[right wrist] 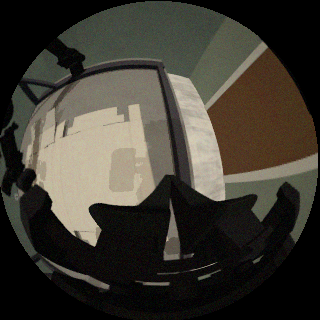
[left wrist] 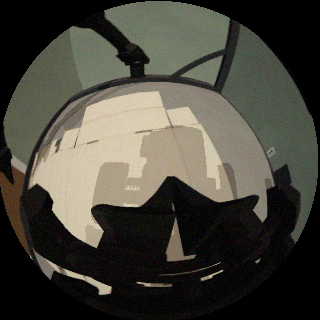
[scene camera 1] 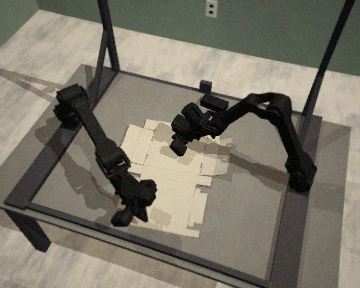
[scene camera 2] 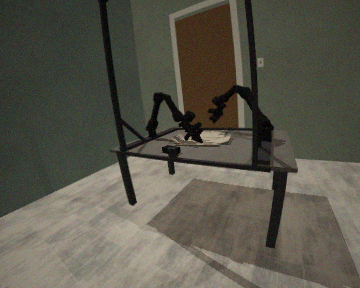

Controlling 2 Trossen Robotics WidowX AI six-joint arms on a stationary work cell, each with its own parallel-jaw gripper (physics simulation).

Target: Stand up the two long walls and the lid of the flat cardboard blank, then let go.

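Places are measured from the left arm's base along level axes (x ahead, y left, z up), in metres.
Pixels of known places: left gripper, fingertip midpoint: (left wrist: pixel 170 179) (scene camera 1: pixel 172 137) (scene camera 2: pixel 202 142); right gripper, fingertip midpoint: (right wrist: pixel 168 178) (scene camera 1: pixel 146 221) (scene camera 2: pixel 213 123); left arm's base, origin of the base link: (right wrist: pixel 78 73) (scene camera 1: pixel 299 186) (scene camera 2: pixel 152 136); right arm's base, origin of the base link: (left wrist: pixel 137 76) (scene camera 1: pixel 71 123) (scene camera 2: pixel 265 140).
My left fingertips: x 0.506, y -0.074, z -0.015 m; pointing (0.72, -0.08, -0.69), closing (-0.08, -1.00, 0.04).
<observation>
Ahead of a thing's pixels: the offset from my left fingertips to its middle. "pt": to the spot under its first point. Level surfaces: height alone.
The cream cardboard blank (scene camera 1: pixel 172 187) (scene camera 2: pixel 220 138) (left wrist: pixel 122 119) (right wrist: pixel 85 155) lies flat or nearly flat on the table, with notched flaps along its sides. No wall or lid panel stands upright in these views; I cannot tell which panel is the lid. My left gripper (scene camera 1: pixel 175 142) (scene camera 2: pixel 200 140) (left wrist: pixel 170 179) is shut and empty, low over the blank's far part in scene camera 1. My right gripper (scene camera 1: pixel 145 220) (scene camera 2: pixel 215 120) (right wrist: pixel 168 178) is shut and empty, above the blank's near left edge in scene camera 1. The arms hide parts of the blank.
The grey table {0.004 m down} (scene camera 1: pixel 240 220) (scene camera 2: pixel 235 155) has a dark raised rim {pt 0.140 m back, 0.449 m left, 0.016 m up} (scene camera 1: pixel 165 250). Black frame posts (scene camera 1: pixel 111 45) (scene camera 2: pixel 111 75) rise at its sides. A small dark block {0.048 m back, 0.294 m right, 0.027 m up} (scene camera 1: pixel 205 86) (scene camera 2: pixel 171 149) sits at the table edge, at the back in scene camera 1.
</observation>
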